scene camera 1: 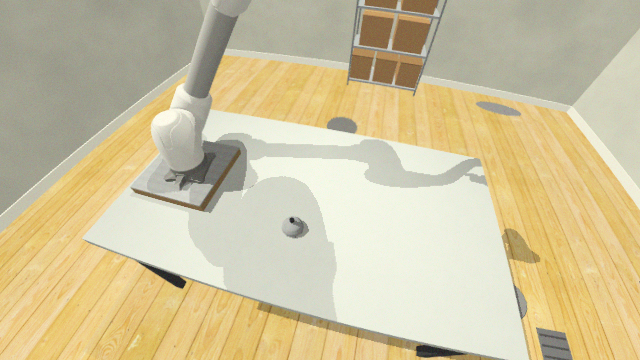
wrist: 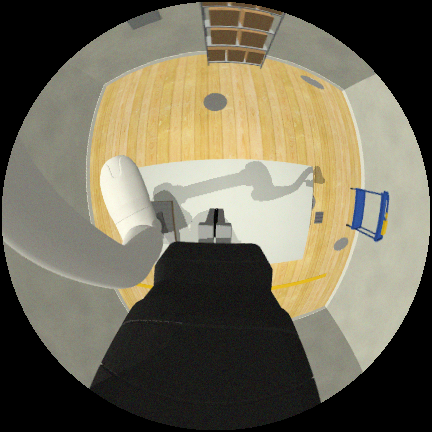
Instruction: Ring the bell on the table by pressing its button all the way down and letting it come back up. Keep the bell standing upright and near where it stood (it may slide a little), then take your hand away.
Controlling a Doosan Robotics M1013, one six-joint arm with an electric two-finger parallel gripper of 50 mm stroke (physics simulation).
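Frame: origin at the arm's base, x right, y ahead, z up, level; centimetres.
Seen in the pictures: gripper, between the fingertips: (wrist: pixel 216 216); arm's base, origin of its link: (scene camera 1: pixel 191 167).
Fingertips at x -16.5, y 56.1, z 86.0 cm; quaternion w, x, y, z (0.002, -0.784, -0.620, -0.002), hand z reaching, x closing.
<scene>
Pixels of each thing's top centre, then the offset from my fingertips to it. Level surfaces: height alone.
- small grey dome-shaped bell, centre of its top: (scene camera 1: pixel 291 219) dx +41.3, dy -6.5, dz -83.6 cm
- dark button, centre of its top: (scene camera 1: pixel 291 219) dx +41.3, dy -6.5, dz -83.6 cm
- white table, height of its surface: dz -90.2 cm
A small grey dome-shaped bell (scene camera 1: pixel 293 228) with a dark button (scene camera 1: pixel 292 220) on top stands upright on the white table (scene camera 1: pixel 410 240) (wrist: pixel 272 220) in scene camera 1. A broad shadow lies over and around it. The bell does not show in the wrist view, where the gripper covers part of the table. My gripper (wrist: pixel 216 216) is shut with its fingertips together and holds nothing. In the wrist view it is seen over the table, and its height above the bell cannot be told. It does not show in scene camera 1.
The arm's white lower part (scene camera 1: pixel 177 140) (wrist: pixel 125 195) rises from a grey base plate (scene camera 1: pixel 192 198) at the table's left. A shelf rack (scene camera 1: pixel 382 85) (wrist: pixel 235 63) with brown boxes stands beyond the table. A blue cart (wrist: pixel 359 209) stands at the right in the wrist view.
</scene>
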